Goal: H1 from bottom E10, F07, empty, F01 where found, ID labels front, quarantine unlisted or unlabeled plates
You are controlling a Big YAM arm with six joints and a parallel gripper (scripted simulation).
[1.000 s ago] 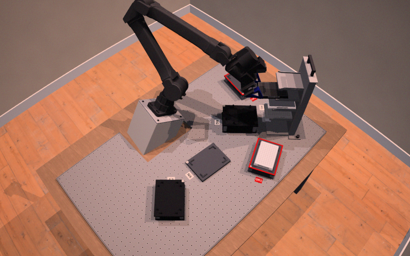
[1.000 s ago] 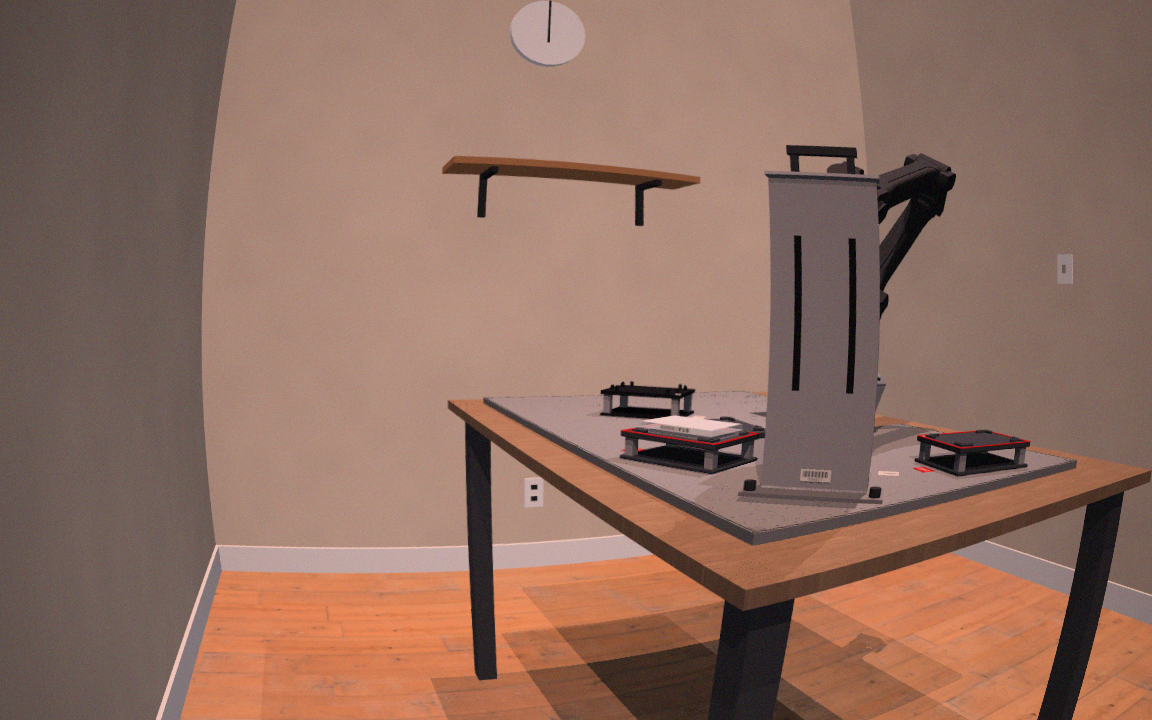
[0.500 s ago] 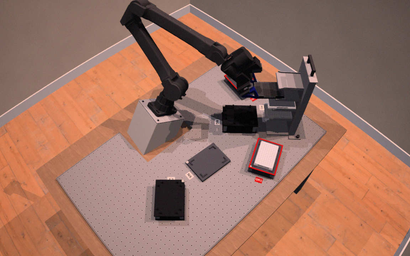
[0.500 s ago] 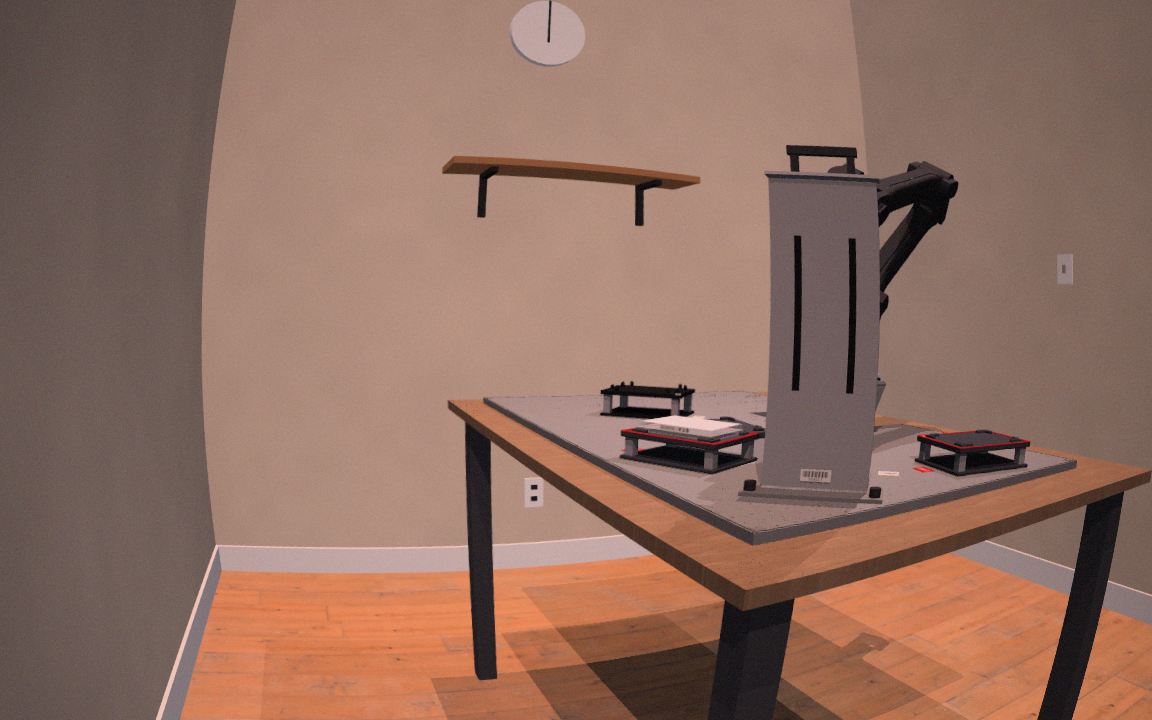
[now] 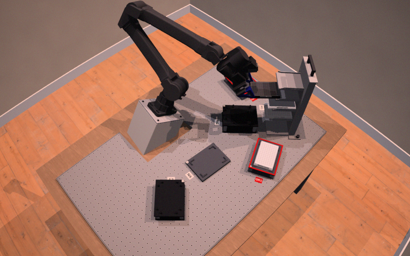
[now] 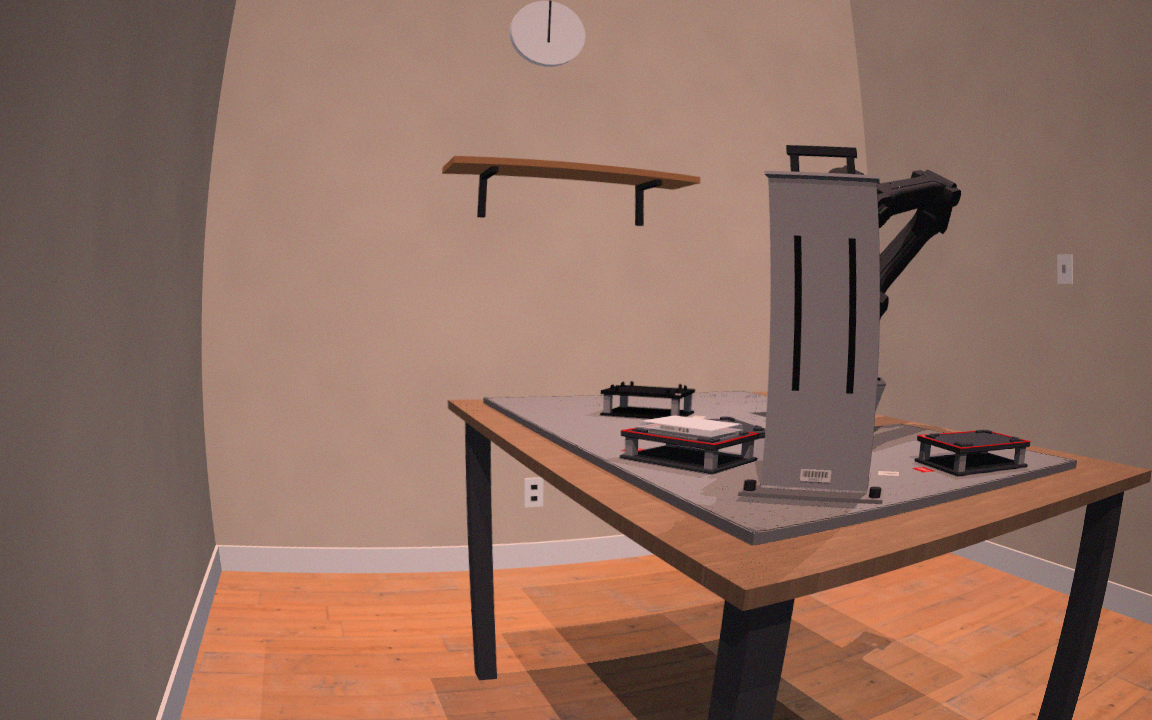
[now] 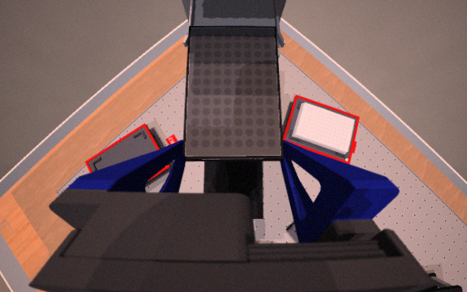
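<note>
Right now my hand is 40 mm to the right of the black plate and 40 mm short of it. The rest, counted from my hand: H1 deck label 250 mm below, 130 mm to the left, 20 mm behind; then black regrip nest RG 190 mm below, 20 mm to the right, 20 mm behind; then hotel back wall 170 mm to the left, 140 mm ahead, 60 mm below.
</note>
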